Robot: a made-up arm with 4 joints.
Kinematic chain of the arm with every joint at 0, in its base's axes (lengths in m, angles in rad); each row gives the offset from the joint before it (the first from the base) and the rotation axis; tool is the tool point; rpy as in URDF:
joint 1: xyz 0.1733 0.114 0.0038 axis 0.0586 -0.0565 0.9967
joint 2: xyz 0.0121 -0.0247 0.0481 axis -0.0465 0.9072 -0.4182
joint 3: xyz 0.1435 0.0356 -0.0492 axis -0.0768 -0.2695 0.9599
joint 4: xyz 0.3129 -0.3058 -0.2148 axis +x
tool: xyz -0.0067 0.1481 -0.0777 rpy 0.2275 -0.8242 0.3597
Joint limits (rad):
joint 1: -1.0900..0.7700
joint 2: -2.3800..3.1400
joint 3: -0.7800..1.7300
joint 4: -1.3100..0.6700
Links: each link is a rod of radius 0.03 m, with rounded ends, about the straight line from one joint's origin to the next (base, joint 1, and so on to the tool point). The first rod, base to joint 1, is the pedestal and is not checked.
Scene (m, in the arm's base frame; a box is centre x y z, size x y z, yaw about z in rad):
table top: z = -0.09
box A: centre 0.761 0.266 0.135 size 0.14 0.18 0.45 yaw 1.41
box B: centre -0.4 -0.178 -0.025 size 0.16 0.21 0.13 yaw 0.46
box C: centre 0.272 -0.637 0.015 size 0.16 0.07 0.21 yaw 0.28
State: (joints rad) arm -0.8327 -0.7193 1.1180 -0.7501
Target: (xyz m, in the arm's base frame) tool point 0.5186 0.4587 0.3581
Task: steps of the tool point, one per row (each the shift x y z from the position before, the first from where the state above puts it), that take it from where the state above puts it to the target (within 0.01 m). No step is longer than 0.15 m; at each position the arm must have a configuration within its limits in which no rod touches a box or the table.
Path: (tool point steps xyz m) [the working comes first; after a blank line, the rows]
Joints at the target: -0.4397 -1.4556 1.0722 0.1017
Straight joint move there: touches box A.

1: -0.0524 0.0027 0.1262
2: -0.0737 0.0282 0.1084
3: -0.0894 0.0462 0.0832
4: -0.0990 0.0549 0.0537
5: -0.1015 0.0536 0.0235
6: -0.0963 0.0435 -0.0039
7: 0.0466 0.0373 0.0088
8: 0.0522 0.0416 -0.0061
9: 0.0527 0.0474 -0.0229
10: 0.0472 0.0538 -0.0408
11: 0.0351 0.0597 -0.0585
12: 0.0162 0.0635 -0.0747
13: -0.0307 -0.0091 0.0140
14: -0.0324 -0.0106 0.0159

